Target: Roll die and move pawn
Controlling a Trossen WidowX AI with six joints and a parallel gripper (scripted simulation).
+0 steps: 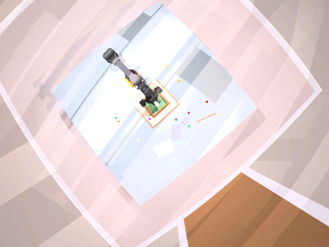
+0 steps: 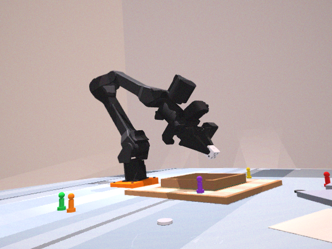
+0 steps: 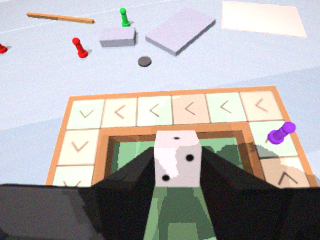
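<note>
The purple pawn is 20 mm ahead of my gripper tip, 120 mm to the right of it and 60 mm below it. The rest, counted from my gripper tip: walled tray 30 mm behind, 80 mm below; grey slab 250 mm ahead, 60 mm to the right, 90 mm below; white die right at my gripper tip.
</note>
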